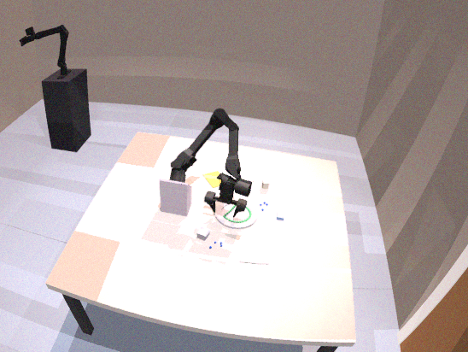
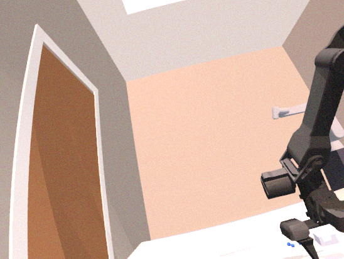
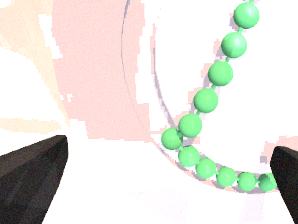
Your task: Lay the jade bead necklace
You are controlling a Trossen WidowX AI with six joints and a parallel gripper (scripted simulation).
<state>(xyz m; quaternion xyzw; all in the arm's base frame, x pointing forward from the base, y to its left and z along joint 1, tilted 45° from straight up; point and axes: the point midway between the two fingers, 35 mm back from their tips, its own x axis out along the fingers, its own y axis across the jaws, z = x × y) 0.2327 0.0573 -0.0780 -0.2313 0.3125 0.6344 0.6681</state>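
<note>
The round white bead board is 50 mm ahead of my gripper tip, 40 mm to the left of it and 10 mm below it. The rest, counted from my gripper tip: yellow sheet 90 mm behind, 290 mm to the left, 20 mm below; thin rod 170 mm ahead, 250 mm to the right, 20 mm below; blue block 260 mm ahead, 60 mm to the left, 10 mm below.
</note>
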